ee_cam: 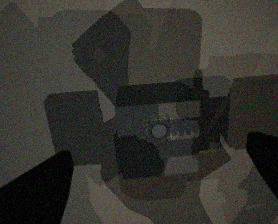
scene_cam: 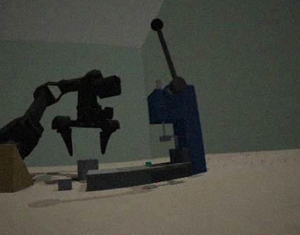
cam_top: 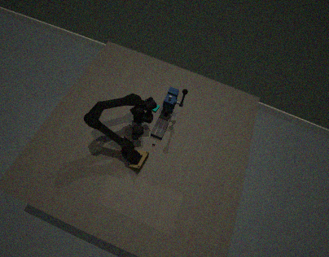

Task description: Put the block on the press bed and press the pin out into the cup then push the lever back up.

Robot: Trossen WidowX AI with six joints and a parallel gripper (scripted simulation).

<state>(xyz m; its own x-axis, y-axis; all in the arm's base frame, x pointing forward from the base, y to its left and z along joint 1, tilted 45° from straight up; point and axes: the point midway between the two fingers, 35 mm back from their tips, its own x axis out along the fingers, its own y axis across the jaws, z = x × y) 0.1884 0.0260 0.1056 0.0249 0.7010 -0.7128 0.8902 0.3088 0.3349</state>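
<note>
Right now my gripper tip is 20 mm above the pale round pin. From my gripper tip the other things lie so: teal block 210 mm ahead, 20 mm to the right, 50 mm below; dark lever 190 mm ahead, 170 mm to the right, 210 mm above; thin punch 190 mm ahead, 110 mm to the right, 90 mm above.
</note>
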